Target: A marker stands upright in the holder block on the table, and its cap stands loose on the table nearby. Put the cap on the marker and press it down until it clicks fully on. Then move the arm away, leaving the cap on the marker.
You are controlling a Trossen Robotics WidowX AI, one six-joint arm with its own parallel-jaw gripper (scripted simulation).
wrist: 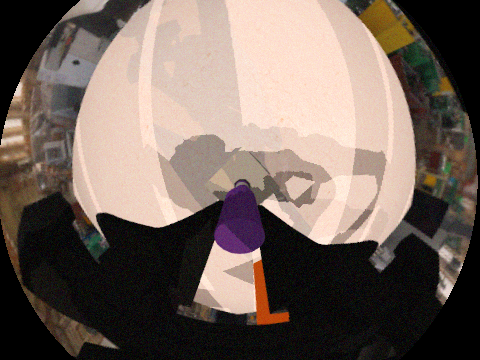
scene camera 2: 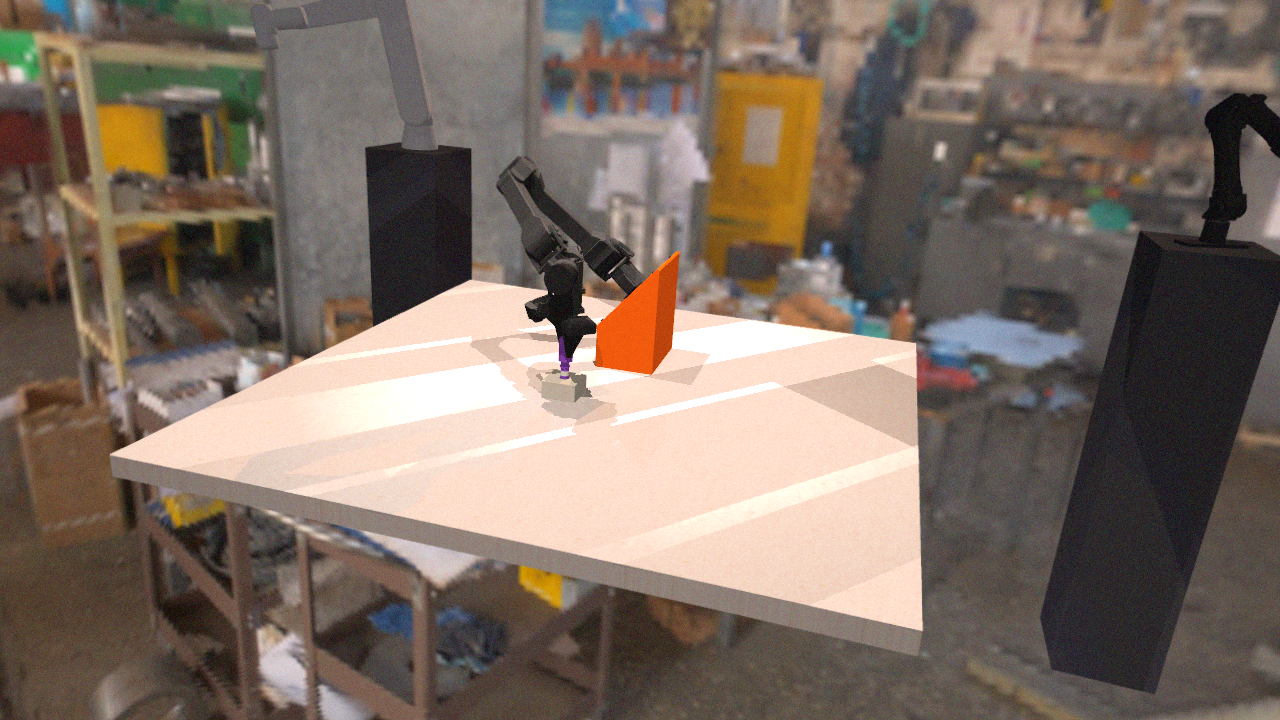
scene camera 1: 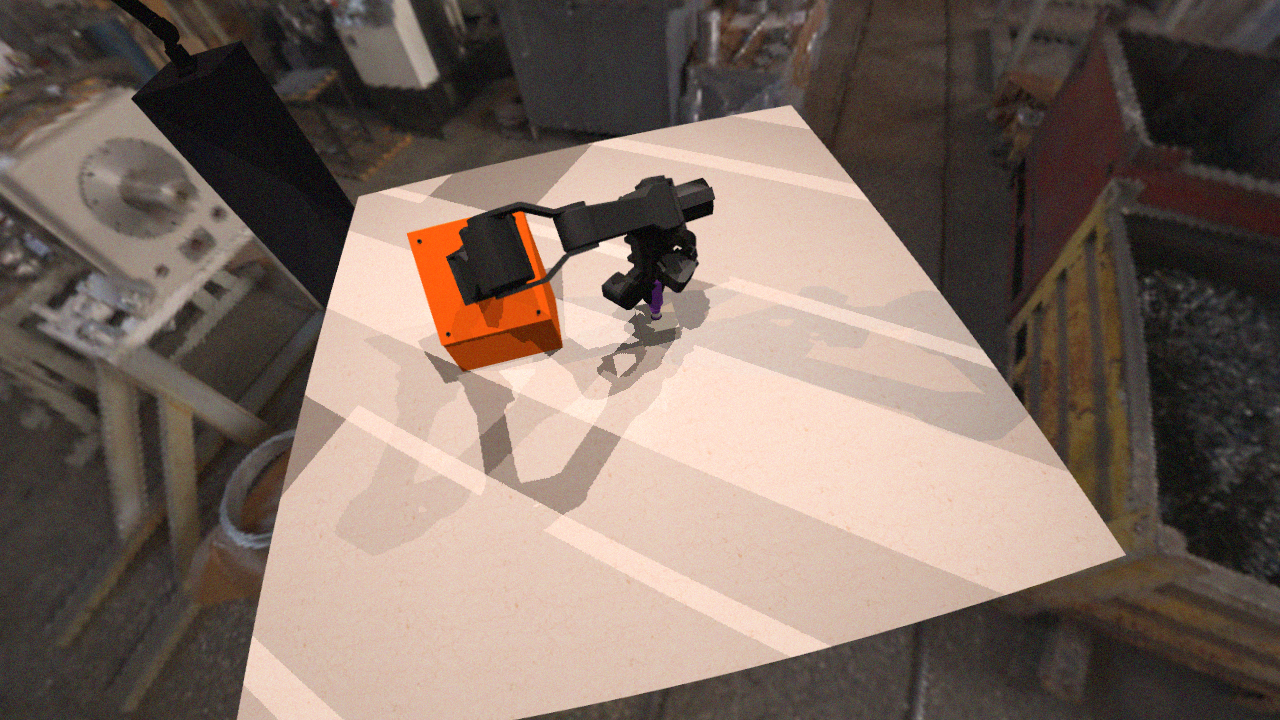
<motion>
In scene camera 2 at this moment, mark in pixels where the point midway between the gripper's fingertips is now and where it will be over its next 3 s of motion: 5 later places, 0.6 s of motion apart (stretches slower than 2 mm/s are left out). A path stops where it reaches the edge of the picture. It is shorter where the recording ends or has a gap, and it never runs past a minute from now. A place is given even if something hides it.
The gripper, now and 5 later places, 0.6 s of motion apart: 566, 355; 566, 354; 566, 328; 567, 330; 567, 339; 566, 345
</motion>
